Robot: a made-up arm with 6 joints. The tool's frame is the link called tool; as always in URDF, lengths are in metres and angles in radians. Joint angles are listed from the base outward.
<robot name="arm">
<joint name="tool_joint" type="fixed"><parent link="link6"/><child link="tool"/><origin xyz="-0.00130 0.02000 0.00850" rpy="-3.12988 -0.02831 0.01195"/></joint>
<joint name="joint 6" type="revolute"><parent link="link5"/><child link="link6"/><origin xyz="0.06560 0.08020 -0.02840" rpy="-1.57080 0.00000 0.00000"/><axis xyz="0 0 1"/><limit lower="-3.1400" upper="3.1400"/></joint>
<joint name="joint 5" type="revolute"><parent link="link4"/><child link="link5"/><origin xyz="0.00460 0.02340 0.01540" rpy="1.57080 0.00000 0.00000"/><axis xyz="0 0 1"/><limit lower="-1.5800" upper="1.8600"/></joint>
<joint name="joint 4" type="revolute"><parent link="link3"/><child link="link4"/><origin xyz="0.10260 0.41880 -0.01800" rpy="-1.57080 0.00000 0.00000"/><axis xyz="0 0 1"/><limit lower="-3.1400" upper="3.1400"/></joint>
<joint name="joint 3" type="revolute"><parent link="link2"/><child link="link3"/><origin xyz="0.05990 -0.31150 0.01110" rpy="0.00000 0.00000 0.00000"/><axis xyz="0 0 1"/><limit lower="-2.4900" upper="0.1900"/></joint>
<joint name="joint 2" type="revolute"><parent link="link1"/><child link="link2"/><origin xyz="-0.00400 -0.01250 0.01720" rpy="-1.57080 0.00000 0.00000"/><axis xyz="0 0 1"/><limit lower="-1.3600" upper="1.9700"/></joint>
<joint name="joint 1" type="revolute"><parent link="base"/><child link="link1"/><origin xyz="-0.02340 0.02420 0.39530" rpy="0.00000 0.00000 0.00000"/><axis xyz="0 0 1"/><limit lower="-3.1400" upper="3.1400"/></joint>
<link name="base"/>
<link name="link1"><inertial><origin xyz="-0.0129 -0.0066 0.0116"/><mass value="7.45"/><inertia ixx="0.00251" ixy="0" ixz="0" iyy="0.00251" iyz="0" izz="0.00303"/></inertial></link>
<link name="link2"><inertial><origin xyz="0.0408 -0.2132 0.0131"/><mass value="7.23"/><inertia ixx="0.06" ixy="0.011" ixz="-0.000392" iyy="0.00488" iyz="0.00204" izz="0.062"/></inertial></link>
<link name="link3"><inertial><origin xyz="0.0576 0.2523 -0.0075"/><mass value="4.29"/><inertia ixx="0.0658" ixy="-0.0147" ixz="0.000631" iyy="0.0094" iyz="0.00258" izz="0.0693"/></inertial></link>
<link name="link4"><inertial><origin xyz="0.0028 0.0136 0.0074"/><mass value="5.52"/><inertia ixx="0.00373" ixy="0" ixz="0" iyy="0.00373" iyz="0" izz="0.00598"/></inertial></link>
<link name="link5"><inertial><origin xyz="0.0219 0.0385 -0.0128"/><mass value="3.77"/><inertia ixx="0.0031" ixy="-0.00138" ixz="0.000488" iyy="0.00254" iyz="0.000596" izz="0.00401"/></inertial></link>
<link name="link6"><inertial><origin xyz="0.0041 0.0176 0.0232"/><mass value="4.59"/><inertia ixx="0.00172" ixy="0" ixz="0" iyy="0.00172" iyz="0" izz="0.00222"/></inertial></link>
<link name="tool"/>
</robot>
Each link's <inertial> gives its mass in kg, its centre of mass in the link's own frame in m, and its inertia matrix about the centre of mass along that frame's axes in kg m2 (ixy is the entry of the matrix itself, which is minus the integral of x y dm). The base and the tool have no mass. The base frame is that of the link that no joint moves.
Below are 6 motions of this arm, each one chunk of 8 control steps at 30 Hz.
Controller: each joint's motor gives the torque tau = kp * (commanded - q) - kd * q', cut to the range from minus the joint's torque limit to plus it. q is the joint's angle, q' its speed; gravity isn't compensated. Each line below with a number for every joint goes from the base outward.
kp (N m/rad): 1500 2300 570 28 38 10
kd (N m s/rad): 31 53 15 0.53 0.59 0.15
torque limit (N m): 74 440 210 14 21 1.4
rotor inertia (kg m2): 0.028 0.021 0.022 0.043 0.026 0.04
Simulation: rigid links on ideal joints. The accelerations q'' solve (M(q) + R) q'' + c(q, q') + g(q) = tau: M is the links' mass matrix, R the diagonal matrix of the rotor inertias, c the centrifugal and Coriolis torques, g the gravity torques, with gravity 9.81 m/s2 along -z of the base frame. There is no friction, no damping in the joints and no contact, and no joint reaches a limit. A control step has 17 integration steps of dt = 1/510 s. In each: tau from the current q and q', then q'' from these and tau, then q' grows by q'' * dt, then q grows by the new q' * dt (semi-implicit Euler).
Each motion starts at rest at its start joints. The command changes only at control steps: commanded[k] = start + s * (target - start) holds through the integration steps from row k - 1 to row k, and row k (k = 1, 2, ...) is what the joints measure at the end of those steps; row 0 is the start. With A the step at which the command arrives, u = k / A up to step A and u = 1 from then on. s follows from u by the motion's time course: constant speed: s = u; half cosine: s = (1 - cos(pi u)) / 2; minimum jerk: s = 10 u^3 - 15 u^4 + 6 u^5; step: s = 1 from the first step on.
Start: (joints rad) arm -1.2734 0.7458 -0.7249 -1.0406 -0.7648 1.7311
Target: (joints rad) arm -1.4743 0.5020 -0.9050 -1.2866 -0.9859 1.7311
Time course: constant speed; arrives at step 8
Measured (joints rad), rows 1 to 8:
1: -1.2817 0.7449 -0.7253 -1.0665 -0.7368 1.7311
2: -1.3039 0.7325 -0.7210 -1.1330 -0.6611 1.7326
3: -1.3359 0.7084 -0.7140 -1.2181 -0.5865 1.7394
4: -1.3705 0.6803 -0.7114 -1.2882 -0.5633 1.7532
5: -1.4015 0.6514 -0.7175 -1.3262 -0.5990 1.7723
6: -1.4265 0.6213 -0.7346 -1.3400 -0.6689 1.7917
7: -1.4474 0.5894 -0.7632 -1.3476 -0.7432 1.8053
8: -1.4675 0.5557 -0.8011 -1.3615 -0.8035 1.8076

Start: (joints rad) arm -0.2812 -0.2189 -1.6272 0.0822 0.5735 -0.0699
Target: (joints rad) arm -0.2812 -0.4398 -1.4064 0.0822 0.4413 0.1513
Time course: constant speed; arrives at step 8
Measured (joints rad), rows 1 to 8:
1: -0.2807 -0.2363 -1.5921 0.0777 0.5549 -0.0687
2: -0.2808 -0.2615 -1.5352 0.0893 0.5504 -0.0569
3: -0.2819 -0.2832 -1.4795 0.1289 0.5810 -0.0277
4: -0.2834 -0.3022 -1.4255 0.1901 0.6335 0.0207
5: -0.2842 -0.3215 -1.3703 0.2586 0.6862 0.0858
6: -0.2834 -0.3423 -1.3145 0.3197 0.7249 0.1613
7: -0.2808 -0.3647 -1.2614 0.3636 0.7453 0.2380
8: -0.2777 -0.3889 -1.2146 0.3877 0.7491 0.3064

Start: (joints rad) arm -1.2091 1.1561 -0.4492 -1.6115 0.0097 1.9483
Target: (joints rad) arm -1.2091 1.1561 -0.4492 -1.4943 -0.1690 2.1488
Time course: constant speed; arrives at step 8
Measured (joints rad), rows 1 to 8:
1: -1.2088 1.1683 -0.4605 -1.6039 0.0089 1.9498
2: -1.2081 1.1795 -0.4762 -1.5782 0.0163 1.9534
3: -1.2083 1.1797 -0.4881 -1.5339 0.0232 1.9607
4: -1.2093 1.1755 -0.4983 -1.4792 0.0141 1.9739
5: -1.2101 1.1724 -0.5084 -1.4275 -0.0149 1.9936
6: -1.2103 1.1710 -0.5175 -1.3908 -0.0561 2.0191
7: -1.2100 1.1703 -0.5237 -1.3740 -0.0988 2.0489
8: -1.2095 1.1697 -0.5263 -1.3732 -0.1349 2.0814

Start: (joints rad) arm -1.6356 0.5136 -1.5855 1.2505 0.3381 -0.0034
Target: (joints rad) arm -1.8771 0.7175 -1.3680 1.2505 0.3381 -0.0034
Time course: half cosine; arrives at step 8
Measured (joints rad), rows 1 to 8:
1: -1.6368 0.5220 -1.5838 1.2492 0.3410 -0.0036
2: -1.6434 0.5423 -1.5736 1.2485 0.3606 -0.0051
3: -1.6604 0.5733 -1.5530 1.2568 0.4028 -0.0077
4: -1.6890 0.6145 -1.5202 1.2775 0.4504 -0.0106
5: -1.7290 0.6635 -1.4732 1.3081 0.4824 -0.0139
6: -1.7812 0.7157 -1.4116 1.3409 0.4918 -0.0190
7: -1.8439 0.7639 -1.3374 1.3600 0.4736 -0.0269
8: -1.9045 0.7999 -1.2539 1.3394 0.4062 -0.0380

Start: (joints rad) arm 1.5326 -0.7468 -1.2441 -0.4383 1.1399 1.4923
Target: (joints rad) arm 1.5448 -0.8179 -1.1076 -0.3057 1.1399 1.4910
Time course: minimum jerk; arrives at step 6
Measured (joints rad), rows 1 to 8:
1: 1.5326 -0.7541 -1.2274 -0.4368 1.1431 1.4924
2: 1.5335 -0.7662 -1.1931 -0.4194 1.1687 1.4932
3: 1.5357 -0.7816 -1.1448 -0.3755 1.2051 1.4936
4: 1.5388 -0.7987 -1.0864 -0.3019 1.2404 1.4937
5: 1.5413 -0.8096 -1.0297 -0.2034 1.2804 1.4953
6: 1.5429 -0.8082 -0.9839 -0.0972 1.3283 1.5000
7: 1.5449 -0.7992 -0.9479 -0.0068 1.3658 1.5080
8: 1.5479 -0.7906 -0.9186 0.0525 1.3752 1.5179

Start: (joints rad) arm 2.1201 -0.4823 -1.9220 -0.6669 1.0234 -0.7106
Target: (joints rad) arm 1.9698 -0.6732 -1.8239 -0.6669 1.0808 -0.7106
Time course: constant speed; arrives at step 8
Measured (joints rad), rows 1 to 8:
1: 2.1055 -0.5003 -1.8896 -0.6640 1.0151 -0.7136
2: 2.0874 -0.5217 -1.8528 -0.6404 1.0533 -0.7190
3: 2.0675 -0.5409 -1.8227 -0.5924 1.1336 -0.7242
4: 2.0471 -0.5607 -1.7949 -0.5289 1.2296 -0.7236
5: 2.0276 -0.5820 -1.7678 -0.4629 1.3159 -0.7143
6: 2.0093 -0.6042 -1.7424 -0.4058 1.3748 -0.6977
7: 1.9915 -0.6267 -1.7203 -0.3658 1.3987 -0.6785
8: 1.9737 -0.6493 -1.7027 -0.3485 1.3910 -0.6626

